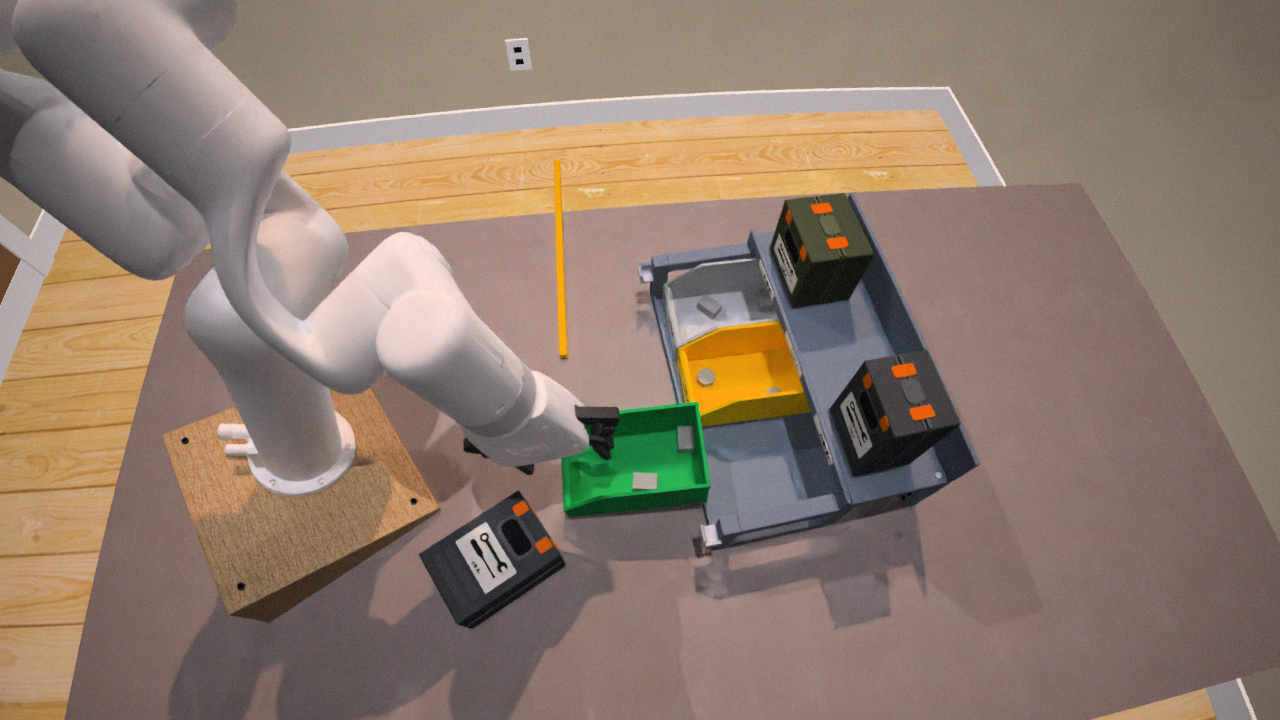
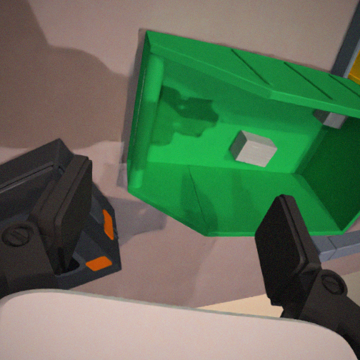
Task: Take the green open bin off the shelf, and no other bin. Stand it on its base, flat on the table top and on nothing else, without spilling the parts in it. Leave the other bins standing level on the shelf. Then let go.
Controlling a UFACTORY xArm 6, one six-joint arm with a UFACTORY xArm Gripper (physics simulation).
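Seen in the pictures: gripper, between the fingertips: (image 1: pixel 568 454); arm's base, origin of its link: (image 1: pixel 303 450).
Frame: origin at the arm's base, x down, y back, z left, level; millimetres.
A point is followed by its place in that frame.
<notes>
The green open bin (image 1: pixel 664 454) {x 28, y -447, z -53 mm} (image 2: pixel 200 155) is out of the shelf and looks upright and level on the table top, its back end by the shelf's front edge. Whether it touches the shelf is unclear. Two grey parts show inside it, one near the middle (image 1: pixel 644 481) {x 16, y -416, z -87 mm} (image 2: pixel 255 148) and one near the back (image 1: pixel 685 437) {x 10, y -474, z -40 mm} (image 2: pixel 332 119). My gripper (image 1: pixel 569 454) {x -49, y -332, z -64 mm} (image 2: pixel 181 198) is open and empty at the bin's low front end, with one finger over the bin and the other outside it. The yellow bin (image 1: pixel 756 368) {x 35, y -592, z 53 mm} and the white bin (image 1: pixel 716 284) {x 10, y -560, z 180 mm} sit in the shelf (image 1: pixel 769 519) {x -42, y -540, z -166 mm}.
A dark case (image 1: pixel 492 559) {x -22, y -236, z -163 mm} (image 2: pixel 30 175) lies on the table beside the bin's front end. An olive case (image 1: pixel 827 250) {x -154, y -653, z 101 mm} and a black case (image 1: pixel 895 411) {x -179, y -649, z -112 mm} stand on the shelf's rear part. A yellow strip (image 1: pixel 561 268) {x 33, y -343, z 255 mm} lies left of the shelf. The wooden base block (image 1: pixel 313 555) {x -12, y -30, z -134 mm} is under the arm.
</notes>
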